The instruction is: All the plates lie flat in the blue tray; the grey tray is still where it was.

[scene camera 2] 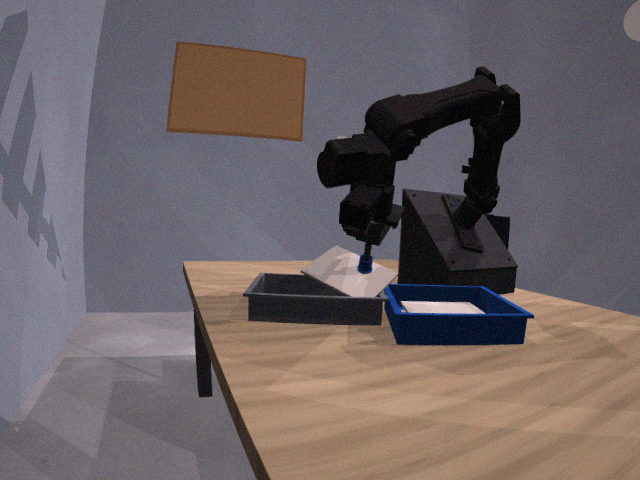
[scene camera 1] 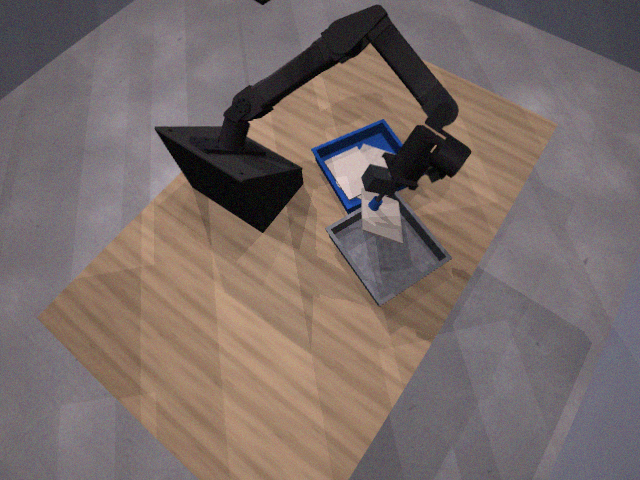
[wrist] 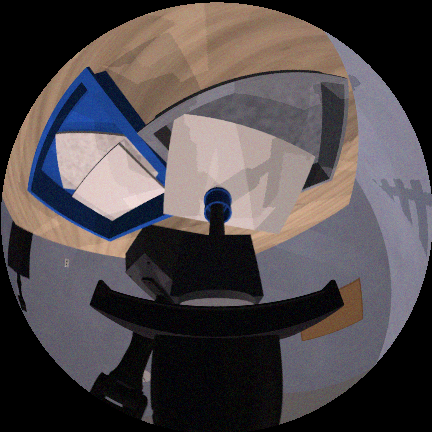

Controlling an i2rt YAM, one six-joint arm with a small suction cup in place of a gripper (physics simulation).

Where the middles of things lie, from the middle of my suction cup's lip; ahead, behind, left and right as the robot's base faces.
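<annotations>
The grey tray point(scene camera 1: 386, 268) is 8 cm ahead of my suction cup, 4 cm to the right of it and 7 cm below it. Going by their middles, that grey tray is the nearest to my suction cup of the things named here. There's a blue tray point(scene camera 2: 504, 323) as well, and that one's 11 cm to the left of my suction cup, 12 cm behind it and 7 cm below it.
</annotations>
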